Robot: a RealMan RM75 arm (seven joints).
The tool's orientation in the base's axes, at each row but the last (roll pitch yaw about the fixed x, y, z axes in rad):
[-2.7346 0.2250 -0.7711]
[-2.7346 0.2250 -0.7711]
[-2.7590 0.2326 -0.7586]
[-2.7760 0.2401 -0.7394]
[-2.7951 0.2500 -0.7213]
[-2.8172 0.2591 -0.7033]
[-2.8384 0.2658 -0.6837]
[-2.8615 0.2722 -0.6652]
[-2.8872 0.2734 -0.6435]
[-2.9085 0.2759 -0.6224]
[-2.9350 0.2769 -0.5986]
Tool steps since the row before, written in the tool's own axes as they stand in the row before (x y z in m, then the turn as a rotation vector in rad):
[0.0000 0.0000 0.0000 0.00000 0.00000 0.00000]
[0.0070 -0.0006 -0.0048 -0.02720 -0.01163 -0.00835]
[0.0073 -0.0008 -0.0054 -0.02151 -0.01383 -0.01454]
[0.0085 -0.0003 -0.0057 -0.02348 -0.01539 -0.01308]
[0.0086 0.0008 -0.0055 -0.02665 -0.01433 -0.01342]
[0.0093 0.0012 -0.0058 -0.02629 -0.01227 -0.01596]
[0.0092 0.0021 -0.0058 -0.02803 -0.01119 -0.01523]
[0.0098 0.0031 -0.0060 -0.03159 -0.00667 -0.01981]
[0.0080 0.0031 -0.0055 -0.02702 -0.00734 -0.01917]
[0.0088 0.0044 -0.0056 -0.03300 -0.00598 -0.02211]
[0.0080 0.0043 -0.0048 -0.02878 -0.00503 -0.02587]
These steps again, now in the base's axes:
[0.0000 0.0000 0.0000 0.00000 0.00000 0.00000]
[0.0047 -0.0064 0.0030 -0.01191 0.02186 0.01803]
[0.0052 -0.0067 0.0035 -0.00698 0.01681 0.02311]
[0.0059 -0.0077 0.0033 -0.00720 0.01969 0.02279]
[0.0054 -0.0083 0.0026 -0.01025 0.02089 0.02354]
[0.0059 -0.0089 0.0026 -0.01143 0.01827 0.02514]
[0.0055 -0.0093 0.0023 -0.01345 0.01887 0.02461]
[0.0056 -0.0103 0.0021 -0.01895 0.01605 0.02861]
[0.0045 -0.0089 0.0022 -0.01504 0.01413 0.02694]
[0.0046 -0.0102 0.0019 -0.02032 0.01545 0.03102]
[0.0043 -0.0092 0.0015 -0.01714 0.01122 0.03322]

